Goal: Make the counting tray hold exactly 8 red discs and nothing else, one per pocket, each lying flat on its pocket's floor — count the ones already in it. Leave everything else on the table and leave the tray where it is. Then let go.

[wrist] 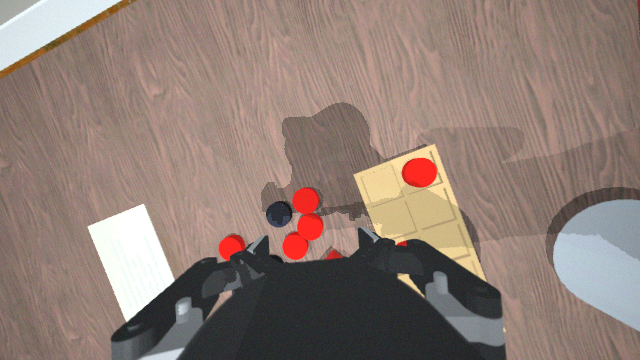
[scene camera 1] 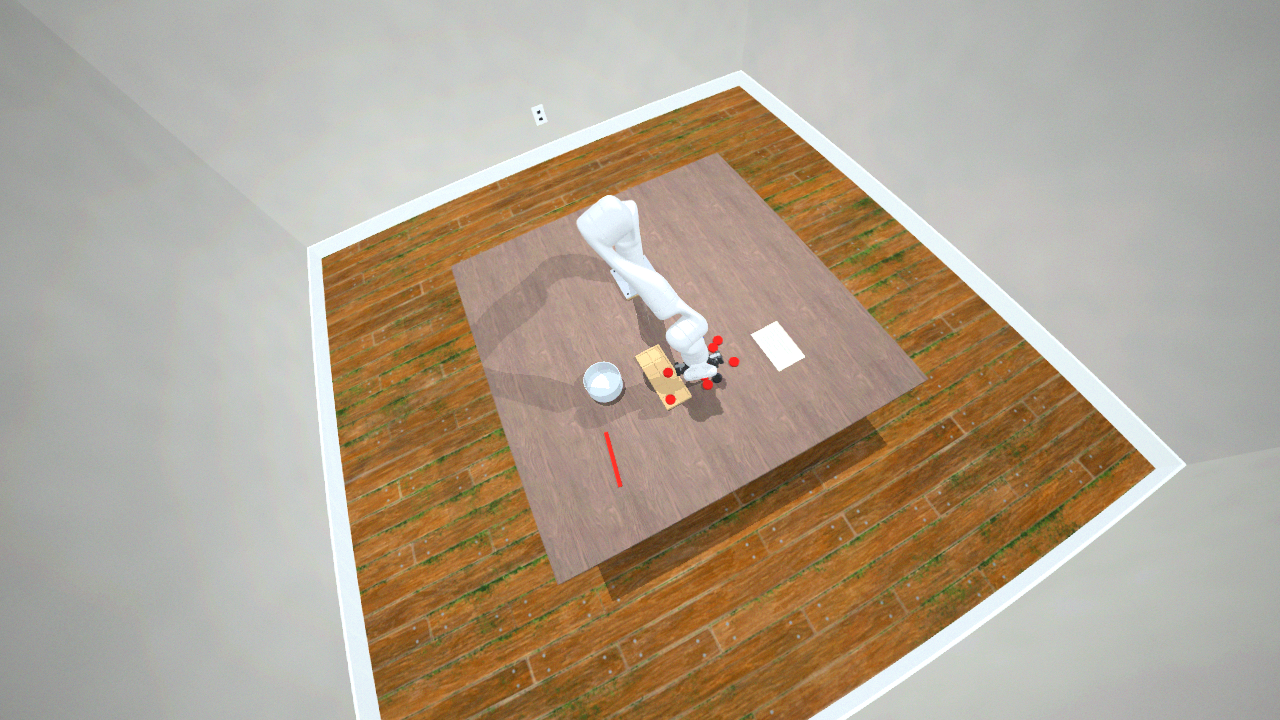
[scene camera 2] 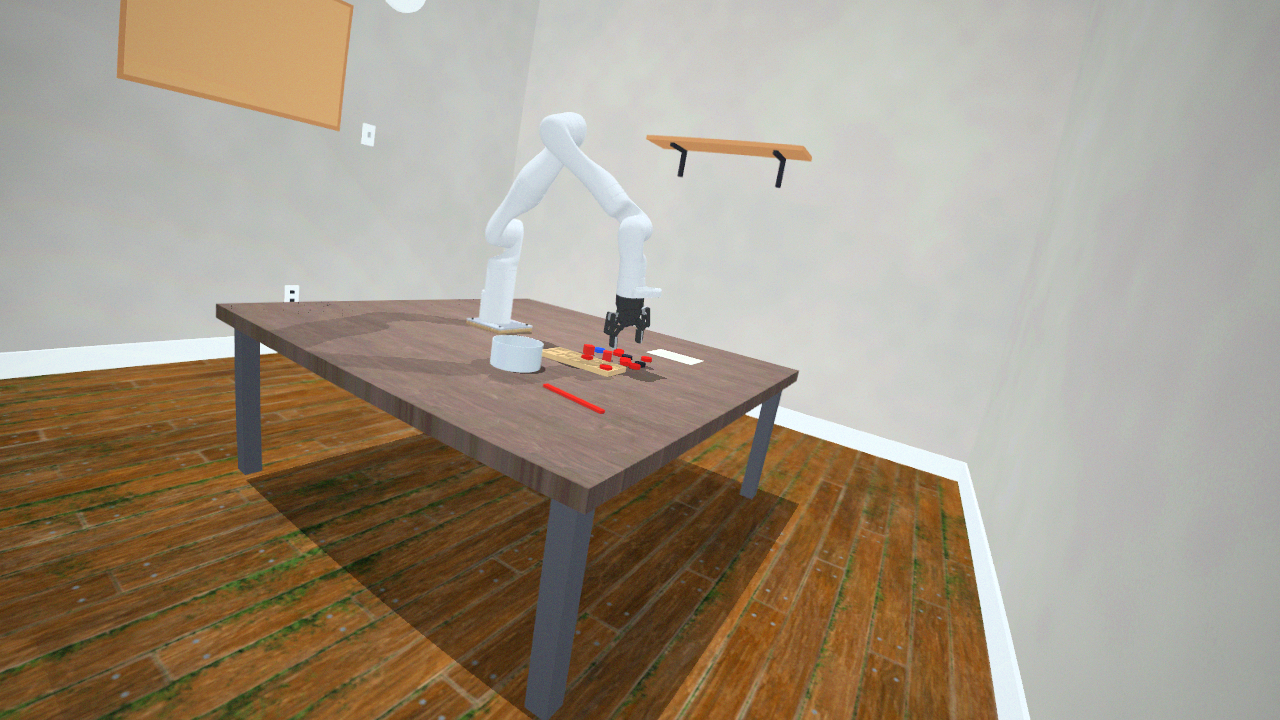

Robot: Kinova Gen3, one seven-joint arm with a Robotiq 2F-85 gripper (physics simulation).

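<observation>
The tan counting tray (scene camera 1: 662, 386) (scene camera 2: 559, 355) (wrist: 432, 227) lies on the table. A red disc (scene camera 1: 670, 399) (scene camera 2: 605, 366) (wrist: 419, 172) is in a corner pocket at its end. Another red disc (scene camera 1: 667, 372) shows farther along the tray, mostly hidden by a finger in the wrist view. Beside the tray lie loose red discs, among them one disc (wrist: 305, 200), a second (wrist: 310, 226), a third (wrist: 295, 246) and one farther left (wrist: 231, 247). A red piece (wrist: 334, 254) is partly hidden. My gripper (scene camera 2: 626, 342) (wrist: 314, 241) is open and empty, above the loose discs.
A dark disc (scene camera 1: 716, 377) (wrist: 278, 213) lies by the red ones. A blue piece (scene camera 2: 598, 350) shows behind the tray's discs. A pale bowl (scene camera 1: 602, 382) (scene camera 2: 516, 353) (wrist: 600, 250), a red stick (scene camera 1: 613, 459) (scene camera 2: 573, 398) and a white sheet (scene camera 1: 777, 345) (scene camera 2: 675, 356) (wrist: 130, 260) are on the table.
</observation>
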